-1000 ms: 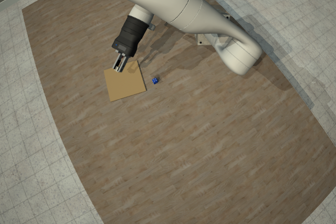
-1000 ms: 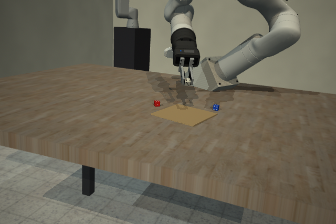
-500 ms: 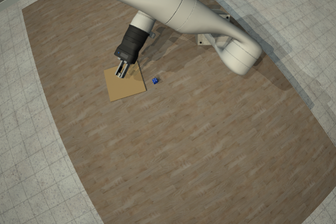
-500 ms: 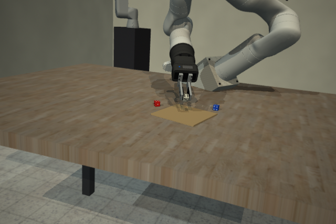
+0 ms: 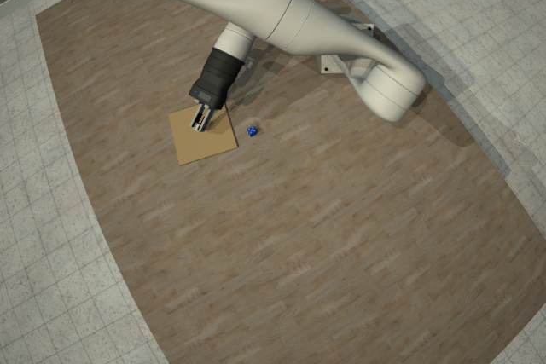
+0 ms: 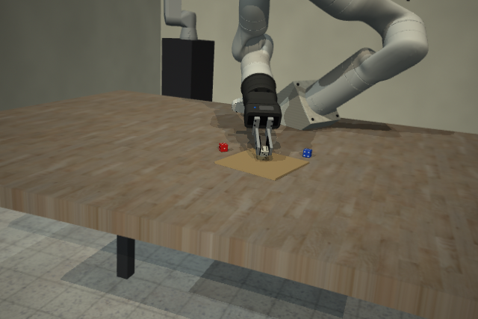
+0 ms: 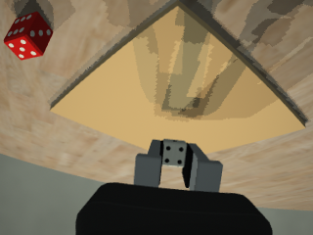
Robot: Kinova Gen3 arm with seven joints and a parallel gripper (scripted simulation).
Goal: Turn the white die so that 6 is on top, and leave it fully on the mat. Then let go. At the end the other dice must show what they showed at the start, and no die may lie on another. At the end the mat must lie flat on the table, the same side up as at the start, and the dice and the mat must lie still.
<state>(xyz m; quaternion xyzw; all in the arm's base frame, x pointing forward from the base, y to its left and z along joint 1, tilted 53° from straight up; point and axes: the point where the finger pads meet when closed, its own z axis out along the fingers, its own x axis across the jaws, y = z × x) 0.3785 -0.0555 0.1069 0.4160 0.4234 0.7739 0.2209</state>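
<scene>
My hand is 1 cm short of the white die, 1 cm to the right of it and 1 cm above it. From my hand the other things lie so: tan mat 3 cm below; blue die 11 cm behind, 5 cm to the left, 3 cm below; red die 1 cm behind, 11 cm to the right, 3 cm below.
</scene>
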